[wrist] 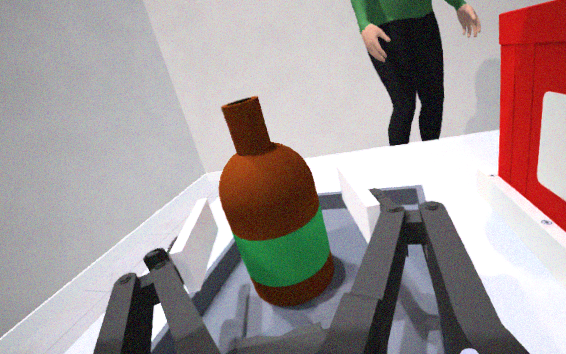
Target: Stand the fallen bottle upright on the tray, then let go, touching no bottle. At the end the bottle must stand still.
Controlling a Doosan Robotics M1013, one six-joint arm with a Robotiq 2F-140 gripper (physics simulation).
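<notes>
My gripper [275,198], visible. Brown bottle [267,192], likewise.
</notes>
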